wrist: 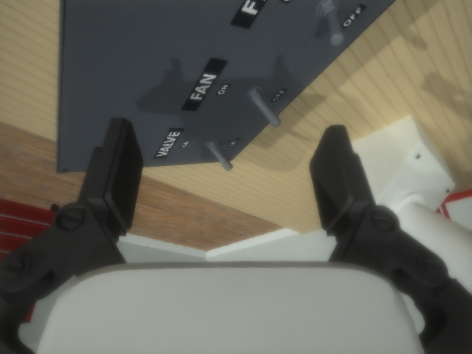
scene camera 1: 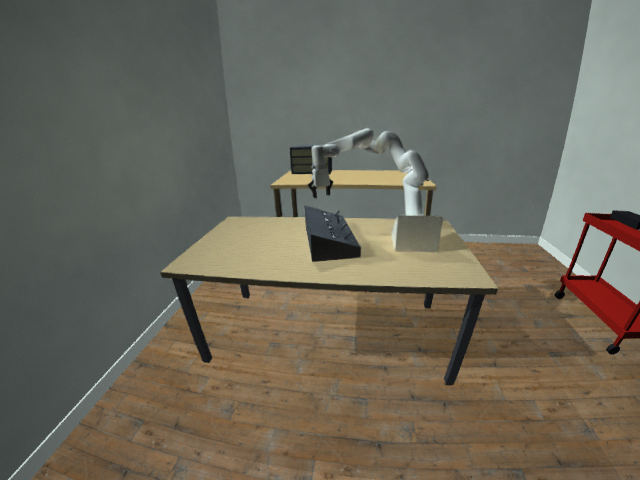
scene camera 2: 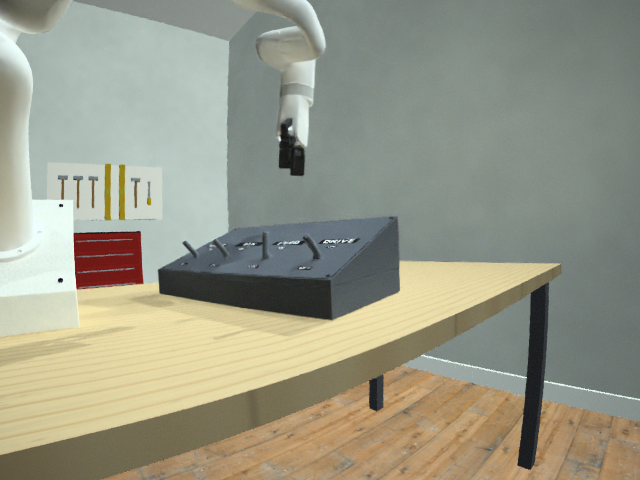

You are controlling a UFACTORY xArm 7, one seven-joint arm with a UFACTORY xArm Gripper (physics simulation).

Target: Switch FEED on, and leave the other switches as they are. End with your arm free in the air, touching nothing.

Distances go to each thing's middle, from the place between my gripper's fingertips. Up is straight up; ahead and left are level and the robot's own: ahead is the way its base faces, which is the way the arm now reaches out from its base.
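Labels:
There's a dark sloped switch console [scene camera 2: 358, 264] here, and it's 40 mm to the left of my hand, 40 mm behind it and 190 mm below it.

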